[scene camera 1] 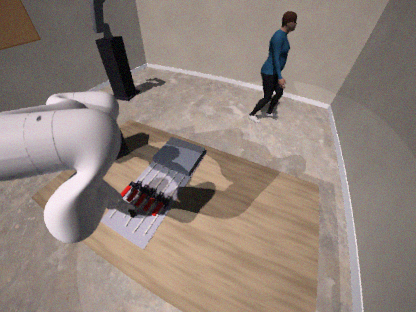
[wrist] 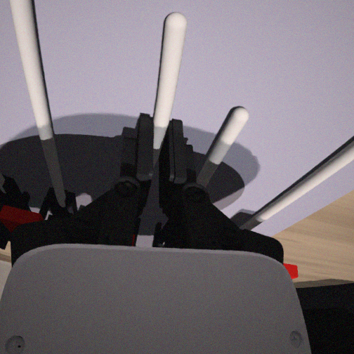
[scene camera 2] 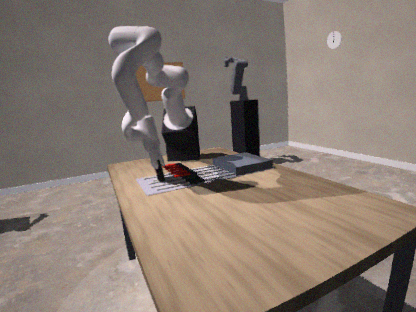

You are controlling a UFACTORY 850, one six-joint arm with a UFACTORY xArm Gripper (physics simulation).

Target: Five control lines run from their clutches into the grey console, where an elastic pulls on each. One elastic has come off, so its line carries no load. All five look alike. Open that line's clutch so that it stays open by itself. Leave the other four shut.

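The grey console (scene camera 1: 192, 155) (scene camera 2: 245, 164) stands at the far end of a pale plate (scene camera 1: 142, 241) (wrist: 280, 45). A row of red-handled clutches (scene camera 1: 141, 200) (scene camera 2: 177, 170) crosses the plate; white lines run through it. My gripper (scene camera 1: 132, 213) (scene camera 2: 160, 175) (wrist: 156, 135) is low over the plate, on the side away from the console. Its fingers are nearly together on a white line (wrist: 171, 60). A longer line (wrist: 34, 80) lies left of them, a shorter line (wrist: 230, 127) right. The gripper body hides most handles in the wrist view, so the clutches' positions cannot be told.
The plate lies on the wooden table (scene camera 1: 240, 240) (scene camera 2: 240, 235). A red handle (wrist: 20, 217) shows at the left and a red tip (wrist: 291, 271) at the right in the wrist view. A person (scene camera 1: 276, 60) walks beyond the table. Another arm stands on a black pedestal (scene camera 1: 117, 67) (scene camera 2: 245, 125).
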